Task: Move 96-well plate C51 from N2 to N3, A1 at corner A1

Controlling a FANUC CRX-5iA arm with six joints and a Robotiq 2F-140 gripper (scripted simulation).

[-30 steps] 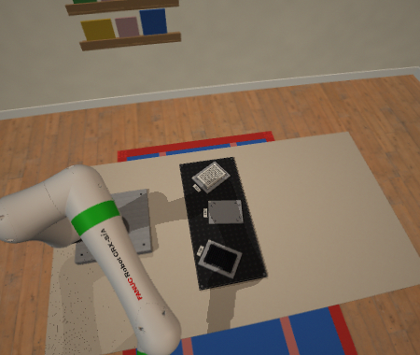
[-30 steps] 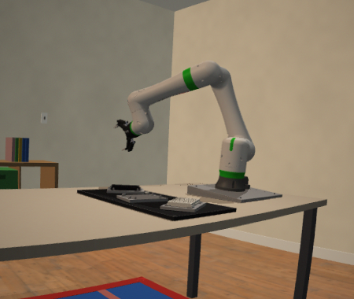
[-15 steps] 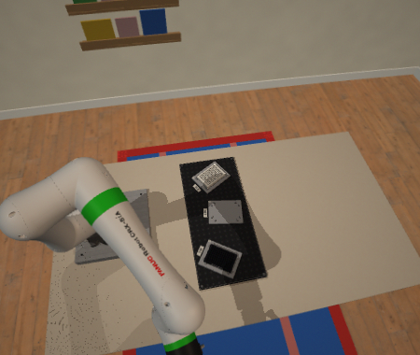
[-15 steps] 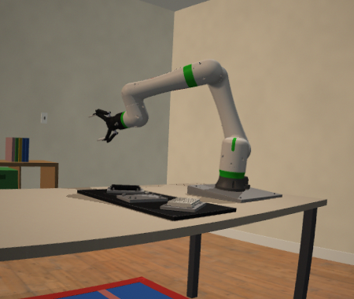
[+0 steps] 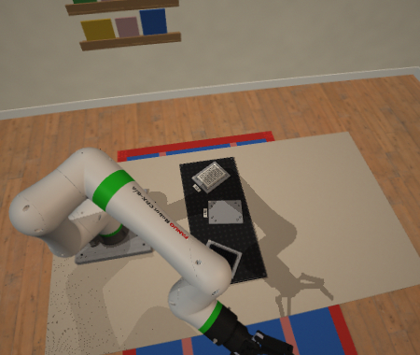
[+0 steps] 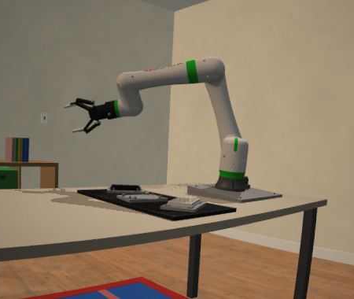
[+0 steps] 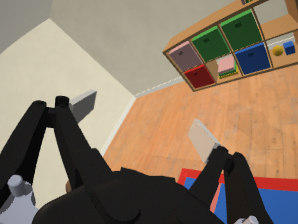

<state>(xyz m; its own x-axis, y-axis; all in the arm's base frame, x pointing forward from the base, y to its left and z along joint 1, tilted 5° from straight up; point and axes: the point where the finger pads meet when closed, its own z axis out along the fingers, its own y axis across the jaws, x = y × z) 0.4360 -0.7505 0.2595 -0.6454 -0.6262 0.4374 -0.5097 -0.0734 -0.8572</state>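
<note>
My hand is 90 mm short of the white 96-well plate C51, 860 mm to the right of it and 320 mm above it. From my hand the other things lie so: landing nest N3: 90 mm ahead, 650 mm to the left, 330 mm below; N2 label: 820 mm to the left, 330 mm below; black plate C15: 10 mm behind, 450 mm to the left, 320 mm below.
</note>
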